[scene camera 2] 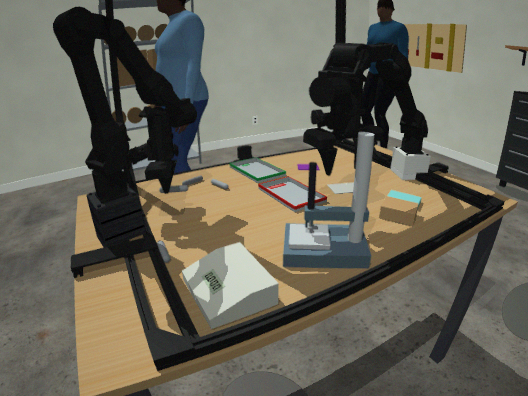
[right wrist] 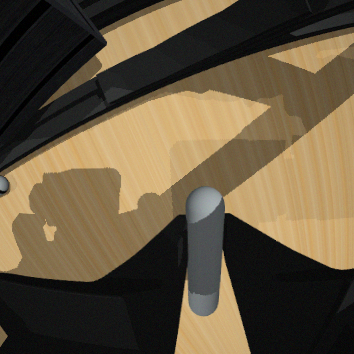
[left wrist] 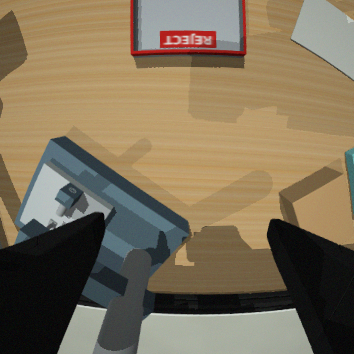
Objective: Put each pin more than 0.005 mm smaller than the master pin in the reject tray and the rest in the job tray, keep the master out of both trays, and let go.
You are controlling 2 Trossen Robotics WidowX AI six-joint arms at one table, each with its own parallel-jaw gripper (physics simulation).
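Frame: origin at the left arm's base, x ahead, y left, z up, level; centimetres.
Seen in the pictures: left gripper, fingertip midpoint: (scene camera 2: 342, 172) (left wrist: 187, 225); right gripper, fingertip midpoint: (scene camera 2: 167, 191) (right wrist: 203, 222); left arm's base, origin of the base link: (scene camera 2: 411, 151); right arm's base, origin of the base link: (scene camera 2: 111, 194).
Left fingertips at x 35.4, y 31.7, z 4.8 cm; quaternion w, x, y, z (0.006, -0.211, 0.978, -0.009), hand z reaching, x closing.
Offsets run from my left fingertips to a thing's middle. "spot": to the spot under its first point.
My right gripper (scene camera 2: 167, 189) (right wrist: 203, 222) is shut on a grey round-ended pin {dx +39.7, dy -10.3, dz -6.9 cm} (scene camera 2: 175, 188) (right wrist: 204, 265), low over the table at the picture's left. Two more grey pins, one {dx +37.9, dy -29.7, dz -12.5 cm} (scene camera 2: 192, 180) and another {dx +29.2, dy -26.1, dz -12.5 cm} (scene camera 2: 220, 184), lie near it. A further pin {dx +39.3, dy +9.4, dz -12.5 cm} (scene camera 2: 163, 251) lies by the rail, left of the readout box. I cannot tell which is the master. The green-rimmed job tray {dx +17.5, dy -37.9, dz -12.6 cm} (scene camera 2: 243, 173) and the red-rimmed reject tray {dx +8.7, dy -17.9, dz -12.6 cm} (scene camera 2: 277, 198) (left wrist: 188, 53) show no pins. My left gripper (scene camera 2: 343, 167) (left wrist: 187, 225) is open and empty, above the table behind the gauge stand (scene camera 2: 325, 258) (left wrist: 160, 220).
A white readout box {spot: dx +21.3, dy +24.7, dz -8.3 cm} (scene camera 2: 250, 280) with a small digit display stands in front. A tan block {dx -17.4, dy -2.4, dz -11.6 cm} (scene camera 2: 398, 210) (left wrist: 325, 212) with a teal top stands right of the gauge column {dx -0.4, dy +11.3, dz +0.7 cm} (scene camera 2: 363, 185). A pale card {dx -9.2, dy -21.5, dz -13.3 cm} (scene camera 2: 340, 188) (left wrist: 327, 37) and a purple piece {dx -0.3, dy -39.9, dz -13.1 cm} (scene camera 2: 307, 167) lie behind. Black rails (scene camera 2: 310, 296) edge the table.
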